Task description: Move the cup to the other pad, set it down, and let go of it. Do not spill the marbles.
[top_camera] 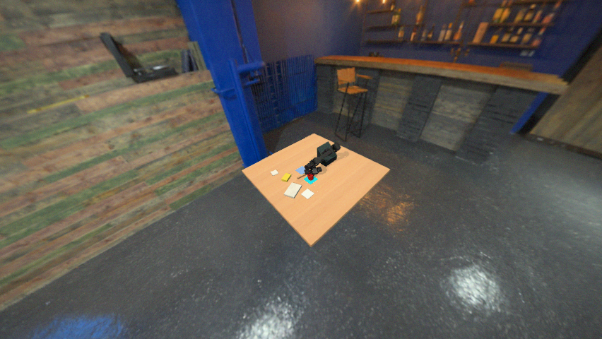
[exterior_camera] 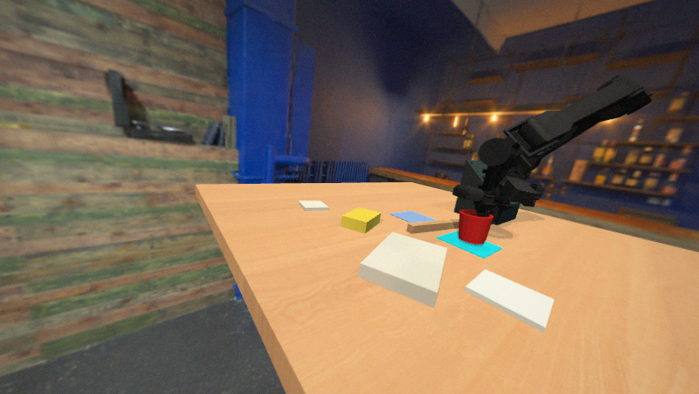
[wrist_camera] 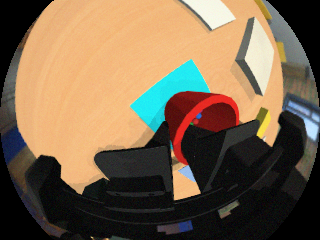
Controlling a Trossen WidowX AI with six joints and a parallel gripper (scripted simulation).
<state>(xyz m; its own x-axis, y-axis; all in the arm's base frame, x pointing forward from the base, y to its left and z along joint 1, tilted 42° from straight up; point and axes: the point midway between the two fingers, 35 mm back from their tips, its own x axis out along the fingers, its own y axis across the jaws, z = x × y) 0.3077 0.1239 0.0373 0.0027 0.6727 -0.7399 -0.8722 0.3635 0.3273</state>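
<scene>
The red cup is 30 mm ahead of my gripper tip and 20 mm to the right of it. From my gripper tip the other things lie so: thick white block 280 mm ahead, 30 mm below, 20 mm to the right; then wooden bar 110 mm to the right, 40 mm below, 10 mm ahead; then cyan pad 50 mm below, 20 mm to the right, 20 mm ahead.
</scene>
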